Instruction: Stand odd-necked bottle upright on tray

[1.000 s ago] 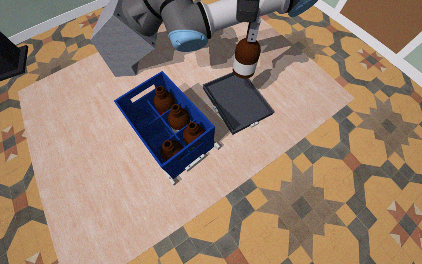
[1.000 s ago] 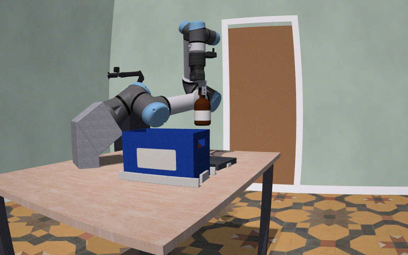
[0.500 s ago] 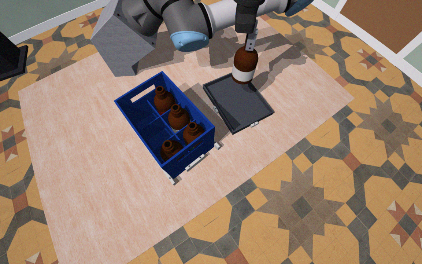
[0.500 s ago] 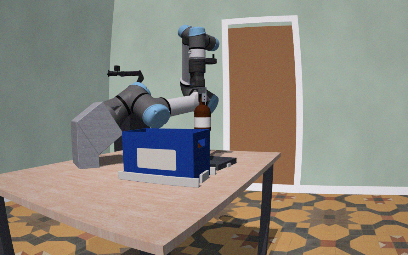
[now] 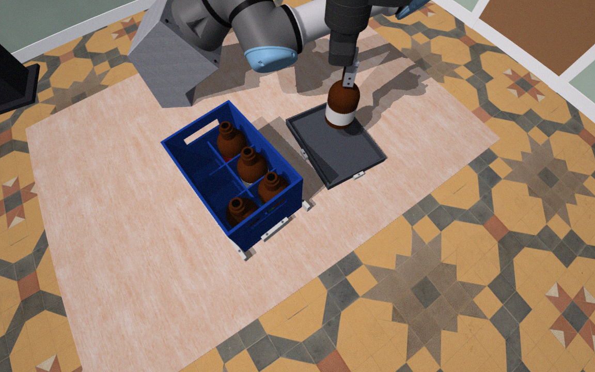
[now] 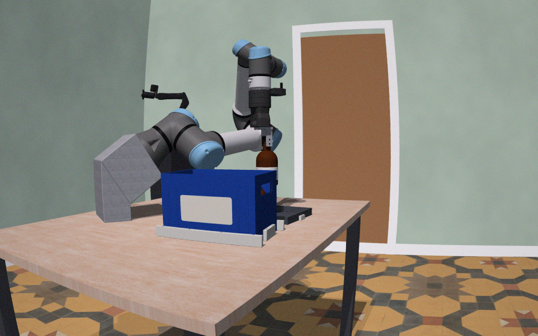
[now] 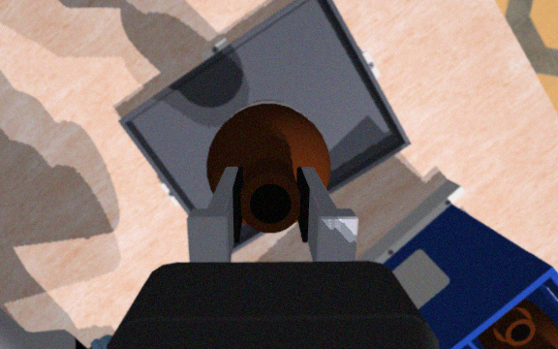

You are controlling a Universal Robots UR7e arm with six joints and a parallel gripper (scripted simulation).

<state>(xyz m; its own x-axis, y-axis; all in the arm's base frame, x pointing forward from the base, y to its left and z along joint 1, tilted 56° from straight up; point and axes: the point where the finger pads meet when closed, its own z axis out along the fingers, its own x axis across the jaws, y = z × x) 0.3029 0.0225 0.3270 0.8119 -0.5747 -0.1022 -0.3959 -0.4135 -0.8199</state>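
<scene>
The dark tray is 24 cm below my hand. Round my hand: glass bottle 28 cm to the right, 17 cm below, 4 cm behind; blue crate 30 cm to the right, 17 cm below, 6 cm ahead.
</scene>
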